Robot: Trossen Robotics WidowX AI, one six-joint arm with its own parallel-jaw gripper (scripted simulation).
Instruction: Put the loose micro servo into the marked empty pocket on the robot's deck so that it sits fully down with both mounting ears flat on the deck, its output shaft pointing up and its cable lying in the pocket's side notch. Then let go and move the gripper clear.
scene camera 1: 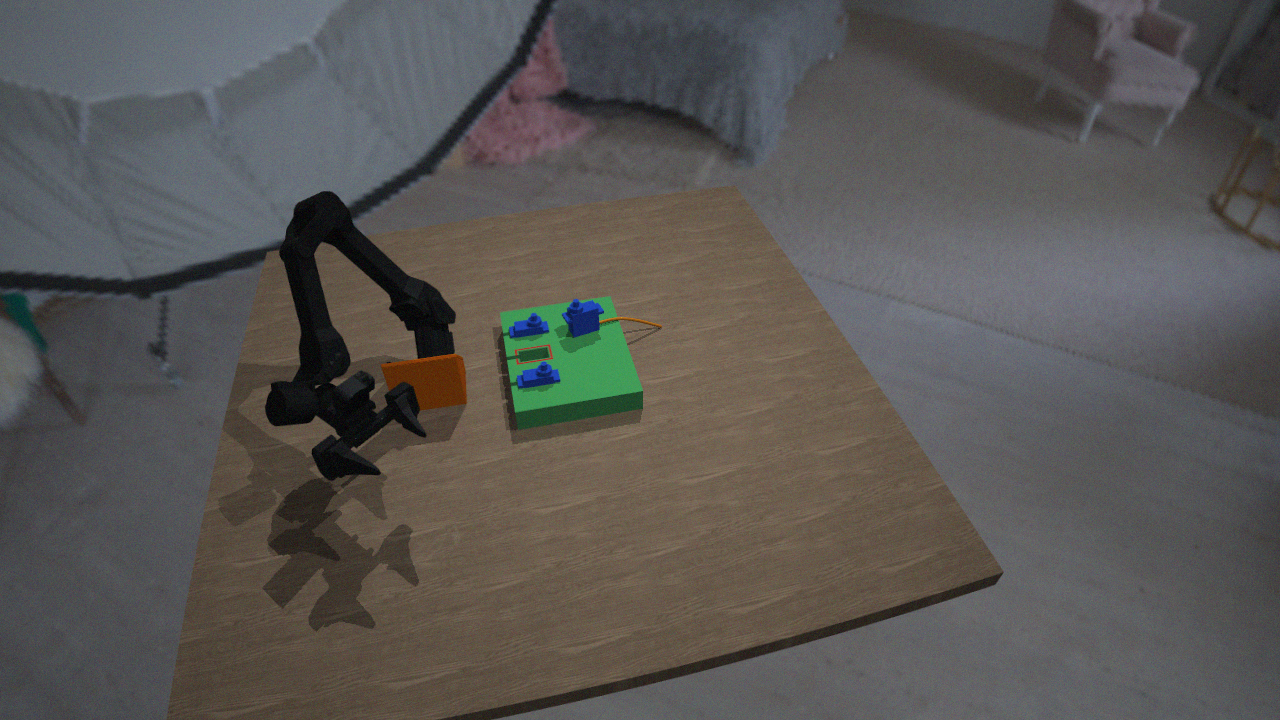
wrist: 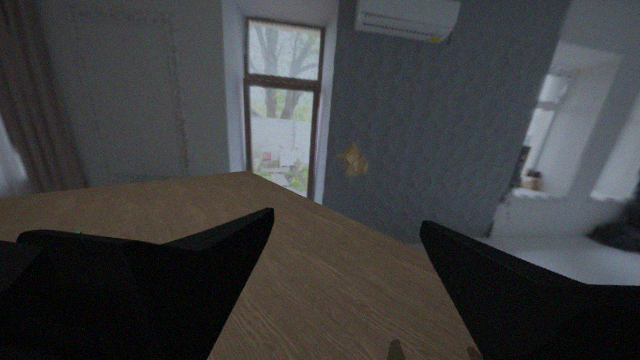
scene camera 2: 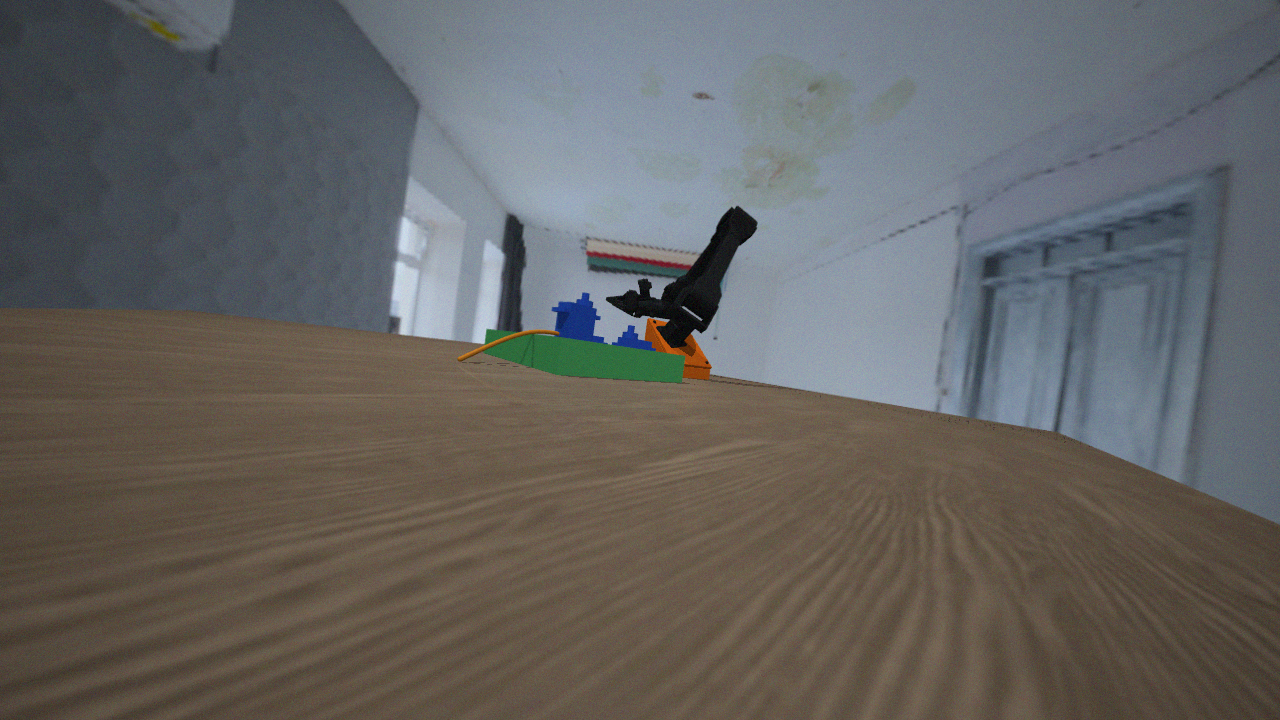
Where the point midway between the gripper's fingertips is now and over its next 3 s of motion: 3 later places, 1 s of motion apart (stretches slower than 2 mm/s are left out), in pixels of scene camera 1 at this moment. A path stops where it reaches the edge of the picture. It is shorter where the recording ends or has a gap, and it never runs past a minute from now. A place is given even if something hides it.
The gripper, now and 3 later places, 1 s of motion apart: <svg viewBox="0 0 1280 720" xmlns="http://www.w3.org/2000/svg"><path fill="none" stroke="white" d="M402 453L469 427L539 391L600 334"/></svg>
